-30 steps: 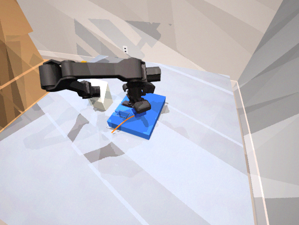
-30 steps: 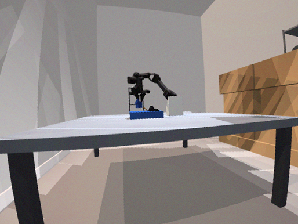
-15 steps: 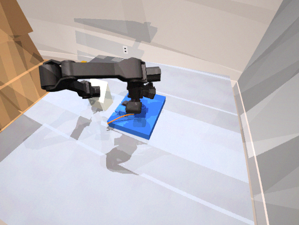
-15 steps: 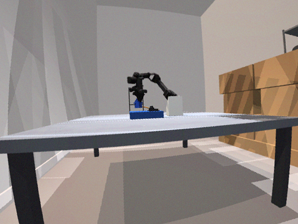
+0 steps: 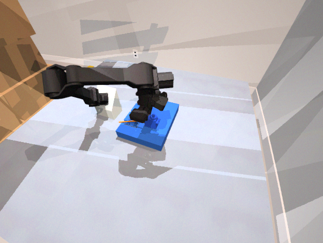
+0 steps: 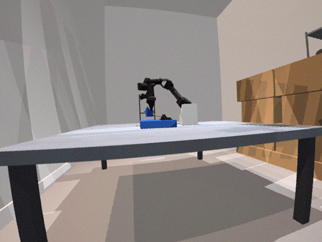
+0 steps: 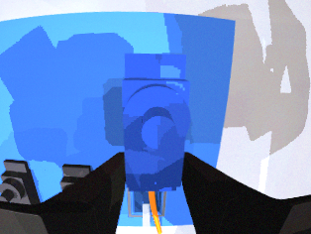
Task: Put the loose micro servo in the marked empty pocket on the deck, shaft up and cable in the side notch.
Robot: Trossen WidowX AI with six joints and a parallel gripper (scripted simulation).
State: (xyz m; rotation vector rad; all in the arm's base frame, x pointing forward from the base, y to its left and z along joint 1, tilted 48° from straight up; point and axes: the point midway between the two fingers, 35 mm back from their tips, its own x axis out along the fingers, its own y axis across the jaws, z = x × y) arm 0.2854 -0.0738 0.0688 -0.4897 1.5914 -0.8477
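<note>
Right now my gripper tip is 100 mm above the blue deck, 70 mm to the right of it and 30 mm short of it.
</note>
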